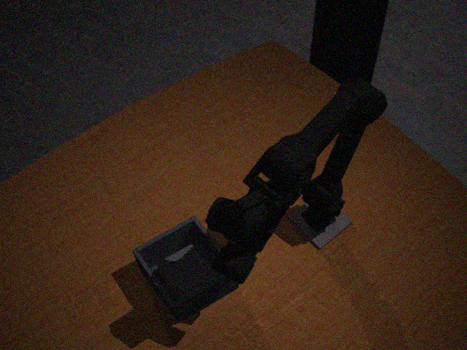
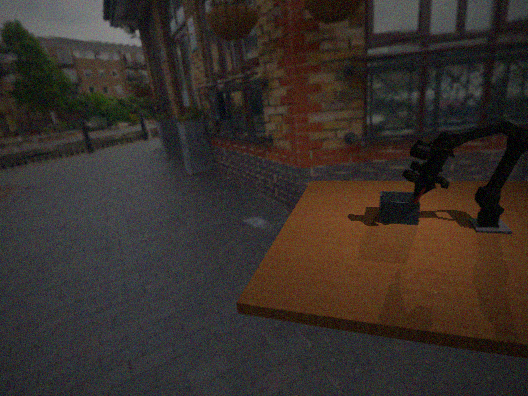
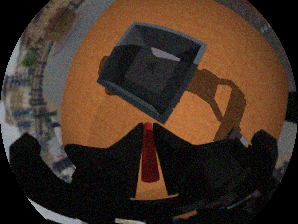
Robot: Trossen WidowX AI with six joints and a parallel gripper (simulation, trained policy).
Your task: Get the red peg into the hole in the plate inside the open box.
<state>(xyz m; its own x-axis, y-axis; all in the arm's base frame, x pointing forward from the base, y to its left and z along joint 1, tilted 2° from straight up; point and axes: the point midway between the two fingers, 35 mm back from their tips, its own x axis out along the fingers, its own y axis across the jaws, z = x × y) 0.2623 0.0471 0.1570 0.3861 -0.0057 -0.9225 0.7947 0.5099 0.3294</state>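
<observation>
Right now the plate is 7 cm ahead of my gripper tip, 8 cm to the right of it and 8 cm below it. From my gripper tip the other things lie so: grey box: 7 cm ahead, 8 cm to the right, 10 cm below; then red peg: 1 cm behind, 1 cm to the left, 1 cm above.
</observation>
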